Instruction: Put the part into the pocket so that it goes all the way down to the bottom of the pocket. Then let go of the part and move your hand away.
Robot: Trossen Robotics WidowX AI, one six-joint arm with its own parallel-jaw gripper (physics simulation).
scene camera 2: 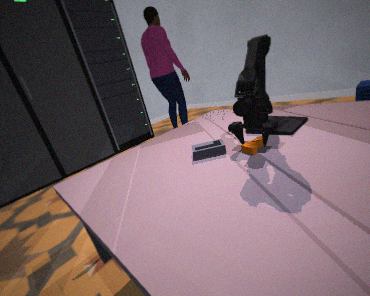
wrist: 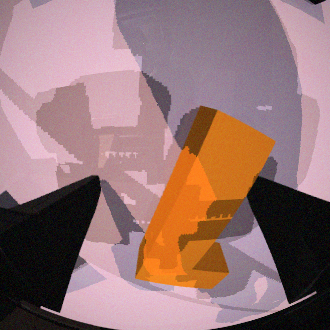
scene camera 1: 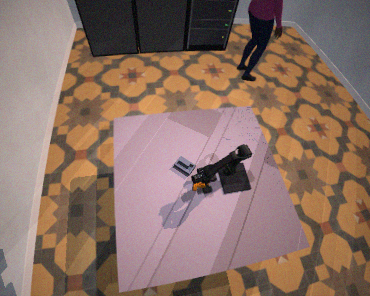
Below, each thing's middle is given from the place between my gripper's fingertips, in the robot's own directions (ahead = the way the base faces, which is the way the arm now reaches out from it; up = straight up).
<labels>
Now: the orange block (wrist: 221,157) 2 cm ahead of my hand, 1 cm to the left of it and 1 cm above it.
</labels>
